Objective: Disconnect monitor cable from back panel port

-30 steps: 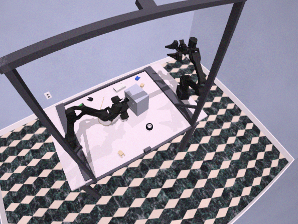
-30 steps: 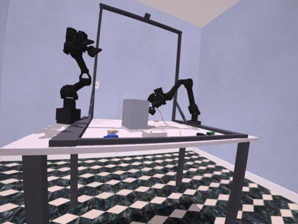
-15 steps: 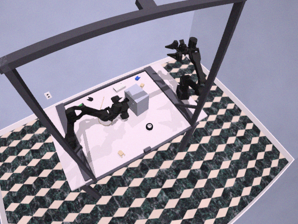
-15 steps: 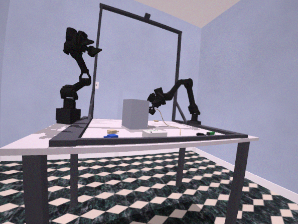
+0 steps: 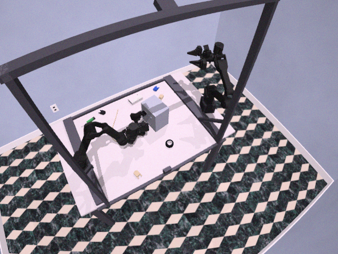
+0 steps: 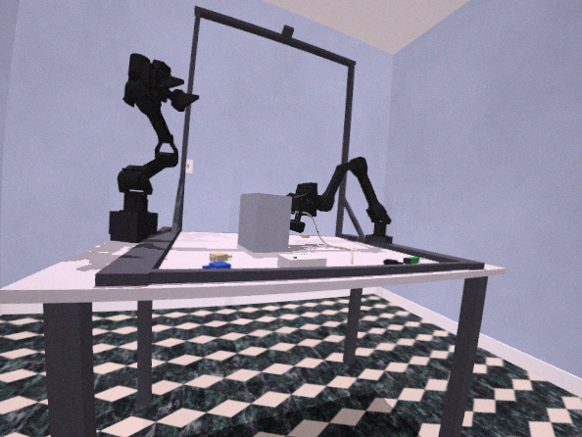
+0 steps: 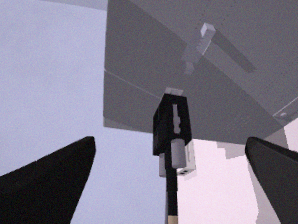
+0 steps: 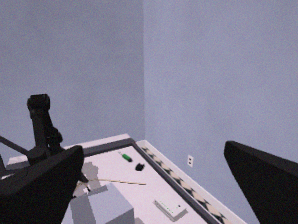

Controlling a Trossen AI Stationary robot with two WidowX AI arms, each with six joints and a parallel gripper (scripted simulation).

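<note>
Right now the grey box is 3 cm ahead of my left hand, 13 cm to the right of it and 5 cm below it.
</note>
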